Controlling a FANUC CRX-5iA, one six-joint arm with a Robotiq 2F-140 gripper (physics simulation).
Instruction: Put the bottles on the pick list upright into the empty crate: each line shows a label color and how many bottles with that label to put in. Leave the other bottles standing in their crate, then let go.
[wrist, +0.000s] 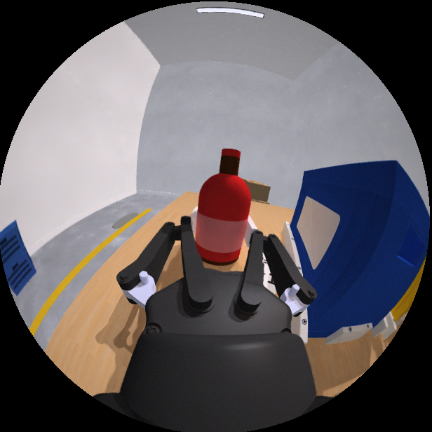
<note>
I see my gripper (220, 216), a red bottle (224, 199) and a white strip (289, 244).
</note>
